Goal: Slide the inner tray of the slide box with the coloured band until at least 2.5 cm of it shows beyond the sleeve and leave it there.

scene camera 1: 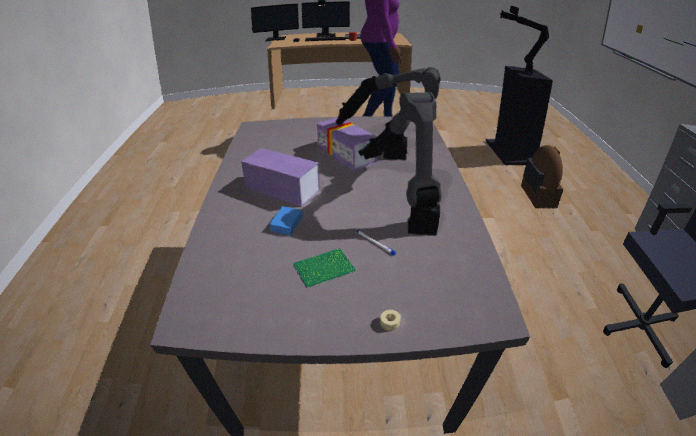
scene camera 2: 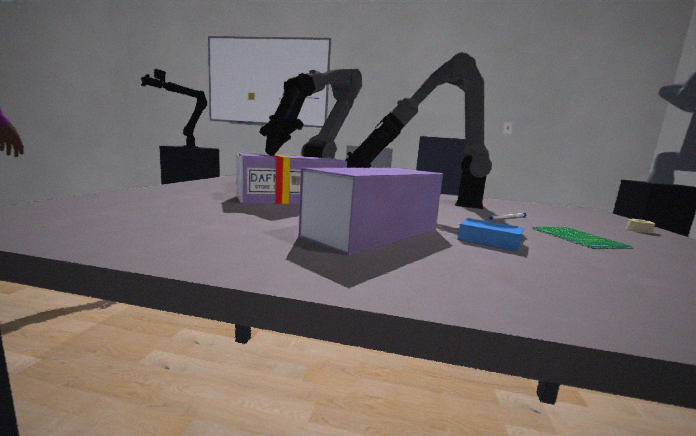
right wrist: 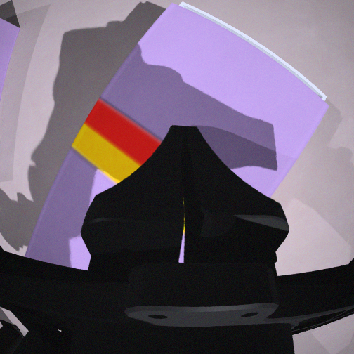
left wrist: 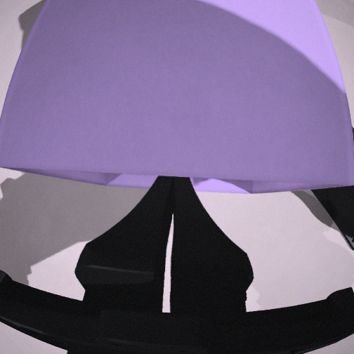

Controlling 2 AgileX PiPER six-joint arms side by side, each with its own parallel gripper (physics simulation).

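Note:
The purple slide box (scene camera 1: 343,147) (scene camera 2: 261,163) (left wrist: 170,90) (right wrist: 215,60) with a red-yellow band (scene camera 1: 329,139) (scene camera 2: 281,179) (right wrist: 120,131) lies flat at the table's back. A thin pale strip of its inner tray (right wrist: 270,50) shows beyond the sleeve's far end in the right wrist view. My left gripper (scene camera 1: 362,153) (left wrist: 174,182) is shut and empty, its tips at the opposite end's opening; how deep they reach is unclear. My right gripper (scene camera 1: 339,122) (scene camera 2: 271,153) (right wrist: 182,142) is shut and empty, its tips at the sleeve's top near the band.
A plain purple box (scene camera 1: 272,177) (scene camera 2: 395,205) with pale ends stands nearby. A blue block (scene camera 1: 285,220) (scene camera 2: 490,235), a marker pen (scene camera 1: 375,242) (scene camera 2: 508,216), a green sheet (scene camera 1: 324,267) (scene camera 2: 580,237) and a tape roll (scene camera 1: 382,322) (scene camera 2: 640,226) lie on the table (scene camera 1: 246,308).

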